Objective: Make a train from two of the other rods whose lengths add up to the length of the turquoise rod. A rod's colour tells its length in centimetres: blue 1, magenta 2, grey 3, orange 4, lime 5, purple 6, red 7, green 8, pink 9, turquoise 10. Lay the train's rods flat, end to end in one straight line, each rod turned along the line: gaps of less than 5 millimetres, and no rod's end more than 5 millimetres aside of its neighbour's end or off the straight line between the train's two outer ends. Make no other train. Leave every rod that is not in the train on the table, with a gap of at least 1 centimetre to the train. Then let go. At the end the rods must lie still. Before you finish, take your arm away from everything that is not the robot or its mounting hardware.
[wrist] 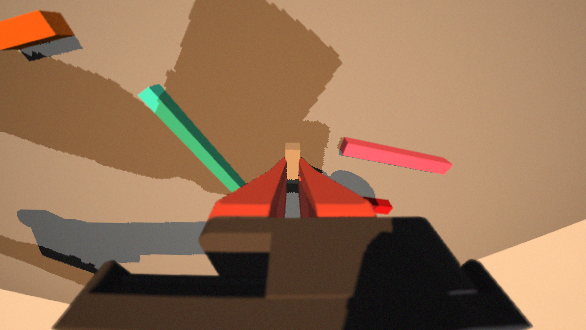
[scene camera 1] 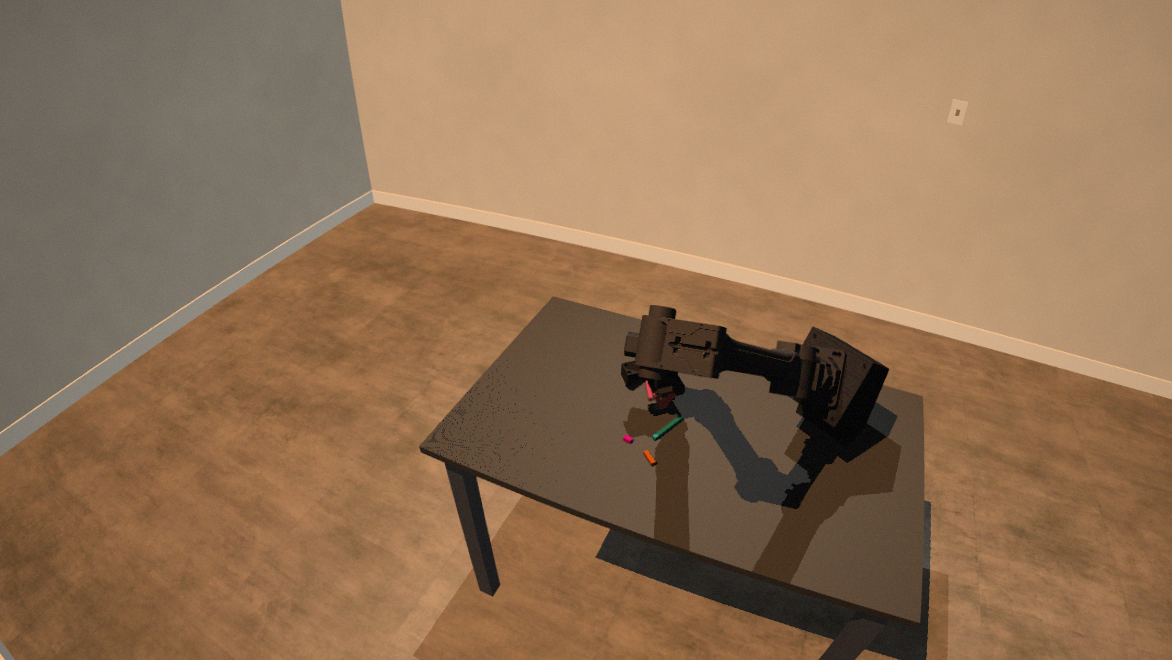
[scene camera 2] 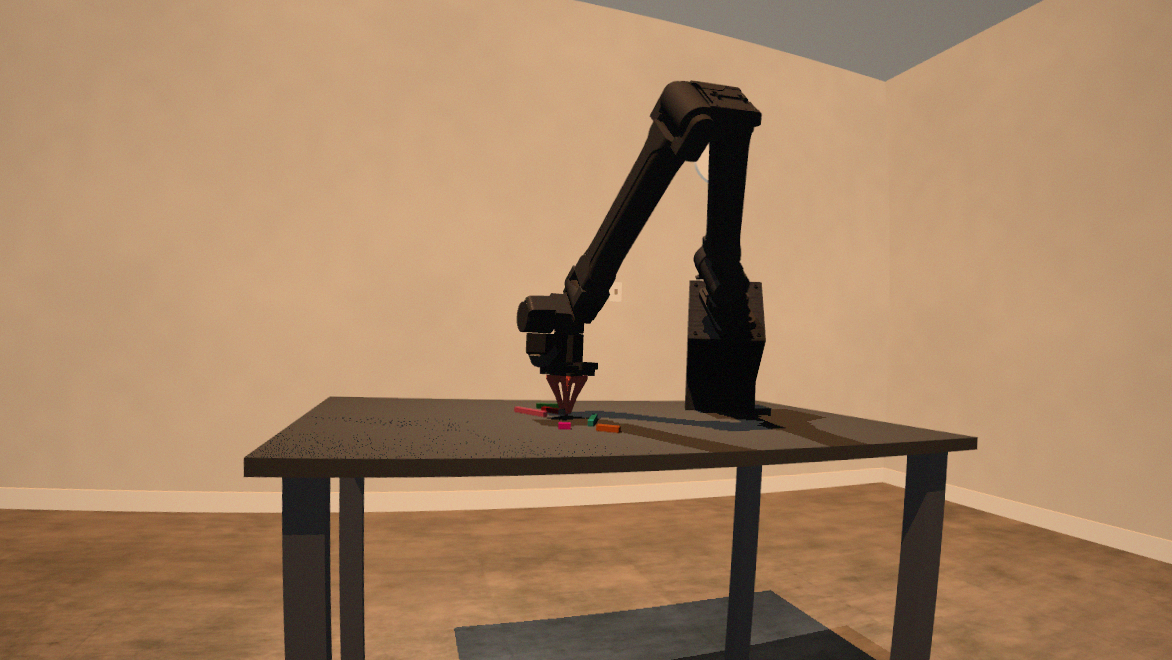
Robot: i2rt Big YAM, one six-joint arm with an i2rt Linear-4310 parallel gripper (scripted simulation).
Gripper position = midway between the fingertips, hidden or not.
In view: my gripper (scene camera 2: 565, 413), a turquoise rod (wrist: 158, 100) and a pink rod (wrist: 351, 147).
My gripper also shows in the wrist view (wrist: 292, 164).
